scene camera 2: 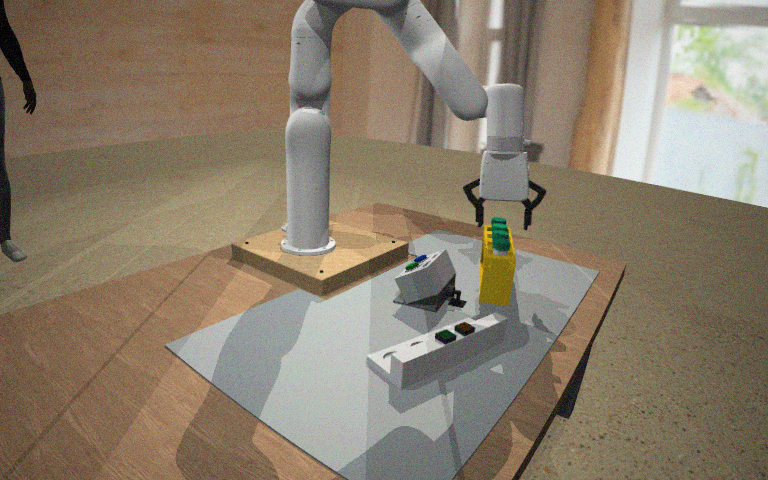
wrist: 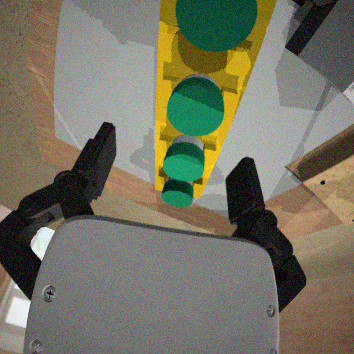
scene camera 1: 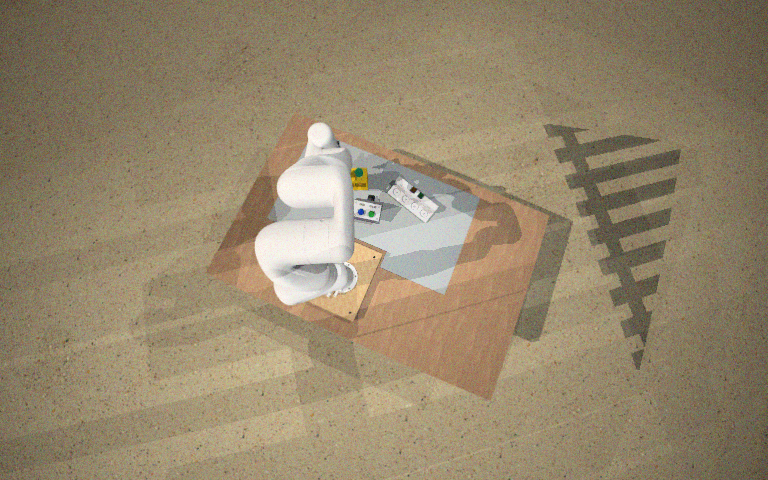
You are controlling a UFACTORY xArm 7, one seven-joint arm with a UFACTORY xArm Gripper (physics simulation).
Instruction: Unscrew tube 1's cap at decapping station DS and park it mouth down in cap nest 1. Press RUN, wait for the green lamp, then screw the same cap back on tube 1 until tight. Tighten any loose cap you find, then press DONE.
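Frame: origin at the arm's base, x ahead, y left, z up, level; metres.
Seen in the pictures: gripper, fingertip midpoint: (scene camera 2: 503, 227) (wrist: 177, 152); arm's base, link origin: (scene camera 2: 308, 246).
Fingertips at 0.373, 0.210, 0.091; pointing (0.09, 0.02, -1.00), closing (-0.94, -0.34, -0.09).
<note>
Offsets run from my fingertips to a thing's top centre, as dx, dy, dz. "pt": to the spot under its first point.
A yellow rack @[-0.002, -0.008, -0.021] (scene camera 1: 364, 178) (scene camera 2: 496, 280) (wrist: 167, 55) holds several upright tubes with green caps in a row. The largest-looking cap @[+0.035, -0.077, -0.003] (wrist: 216, 22) is at the top of the wrist view; another cap @[+0.010, -0.031, -0.003] (wrist: 195, 107) and two smaller-looking ones @[-0.015, +0.015, -0.003] (wrist: 184, 162) @[-0.039, +0.060, -0.003] (wrist: 177, 194) follow below it. My gripper (scene camera 2: 504, 225) (wrist: 177, 152) is open and empty, with its fingers spread wide on either side of the row near the rack's far end. A white strip @[pt +0.070, -0.394, -0.080] (scene camera 1: 428, 204) (scene camera 2: 430, 359) has several round marked spots and dark green and brown squares. Tube numbers cannot be read.
A grey sloped console @[-0.071, -0.169, -0.040] (scene camera 1: 368, 219) (scene camera 2: 424, 285) has a blue button @[-0.098, -0.153, -0.049] (scene camera 1: 361, 211) (scene camera 2: 420, 258) and a green button @[-0.086, -0.197, -0.049] (scene camera 1: 371, 213) (scene camera 2: 411, 266). A small black fixture @[pt -0.016, -0.159, -0.092] (scene camera 1: 371, 198) (scene camera 2: 457, 300) stands beside it. The arm's wooden base (scene camera 1: 365, 283) (scene camera 2: 351, 266) is at the mat's edge.
</note>
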